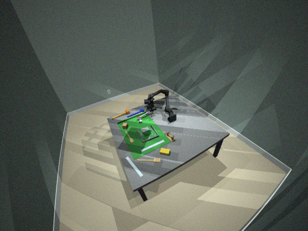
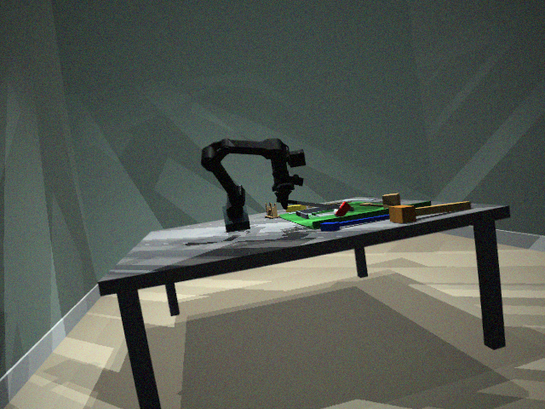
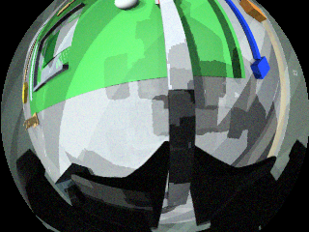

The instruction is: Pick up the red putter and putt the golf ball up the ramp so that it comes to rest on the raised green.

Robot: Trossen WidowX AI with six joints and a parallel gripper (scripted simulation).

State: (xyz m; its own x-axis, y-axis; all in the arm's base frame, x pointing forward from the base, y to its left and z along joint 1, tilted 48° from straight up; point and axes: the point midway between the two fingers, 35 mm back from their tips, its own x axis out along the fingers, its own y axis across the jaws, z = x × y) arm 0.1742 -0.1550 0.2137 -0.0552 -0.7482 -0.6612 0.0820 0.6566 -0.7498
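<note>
Now: gripper tip 12 cm short of the red putter and 1 cm to the left of it. The rest, counted from my gripper tip: green mat (31 cm ahead, 23 cm to the left, 8 cm below); then white golf ball (23 cm ahead, 4 cm to the left, 5 cm below); then blue putter (21 cm ahead, 21 cm to the right, 6 cm below).
</note>
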